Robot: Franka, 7 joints.
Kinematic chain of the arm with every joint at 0, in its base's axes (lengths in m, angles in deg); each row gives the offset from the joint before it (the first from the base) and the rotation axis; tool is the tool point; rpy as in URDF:
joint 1: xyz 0 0 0.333 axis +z
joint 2: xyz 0 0 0 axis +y
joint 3: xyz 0 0 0.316 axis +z
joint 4: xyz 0.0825 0 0 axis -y
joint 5: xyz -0.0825 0 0.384 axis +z
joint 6: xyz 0 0 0 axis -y
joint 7: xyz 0.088 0 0 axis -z
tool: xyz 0 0 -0.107 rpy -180 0 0
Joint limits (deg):
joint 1: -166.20..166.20
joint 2: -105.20..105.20
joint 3: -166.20..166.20
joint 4: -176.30..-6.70
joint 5: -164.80..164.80
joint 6: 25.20..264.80
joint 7: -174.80..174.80
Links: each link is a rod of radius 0.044 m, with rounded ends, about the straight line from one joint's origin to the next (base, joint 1, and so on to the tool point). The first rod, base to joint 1, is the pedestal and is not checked.
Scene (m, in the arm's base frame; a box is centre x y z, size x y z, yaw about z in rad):
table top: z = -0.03
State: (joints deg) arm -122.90 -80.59 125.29 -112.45 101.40 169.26 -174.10
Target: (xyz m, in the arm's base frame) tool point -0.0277 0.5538 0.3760
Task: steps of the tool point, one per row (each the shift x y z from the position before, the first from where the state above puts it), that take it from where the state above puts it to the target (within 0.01 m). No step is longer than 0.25 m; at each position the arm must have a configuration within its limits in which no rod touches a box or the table.
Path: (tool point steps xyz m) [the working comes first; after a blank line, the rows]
Joints at the target: -64.95 -8.92 166.20 -119.40 108.93 180.42 -174.10
Straight joint move there: clear.

1: -0.0145 0.1912 0.0028
2: -0.0743 0.1875 0.0304
3: -0.1323 0.1536 0.0604
4: -0.1733 0.0917 0.0877
5: -0.1849 0.0124 0.1070

